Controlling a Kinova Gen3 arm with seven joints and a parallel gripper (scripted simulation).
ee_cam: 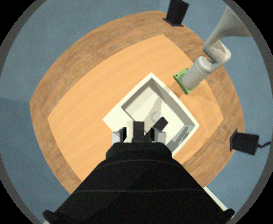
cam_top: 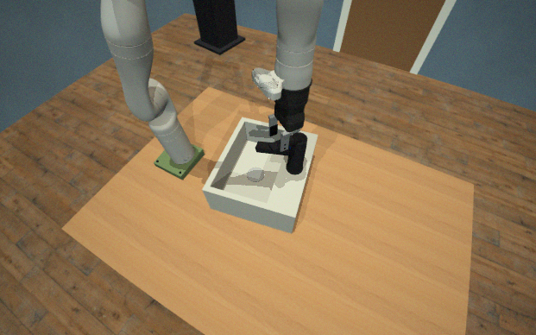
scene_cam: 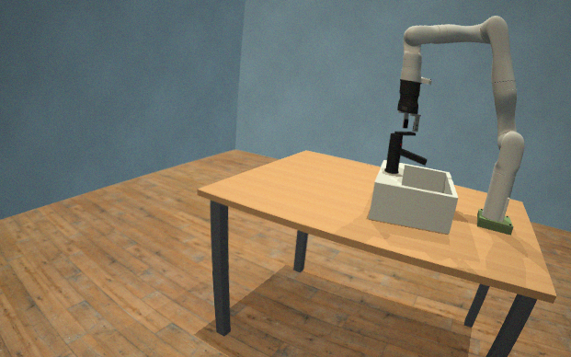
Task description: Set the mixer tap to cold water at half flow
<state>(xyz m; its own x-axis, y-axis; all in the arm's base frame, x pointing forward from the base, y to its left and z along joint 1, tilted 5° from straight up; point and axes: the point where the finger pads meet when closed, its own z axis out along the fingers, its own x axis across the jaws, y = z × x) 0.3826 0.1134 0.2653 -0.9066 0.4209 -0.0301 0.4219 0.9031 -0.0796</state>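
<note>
Now: hand 3 cm above the lever, 2 cm to the right of it and 1 cm short of it. The rest, counted from my hand: black mixer tap 8 cm below, 4 cm to the left, 1 cm ahead; then white basin 27 cm below, 8 cm behind, 2 cm to the left.
</note>
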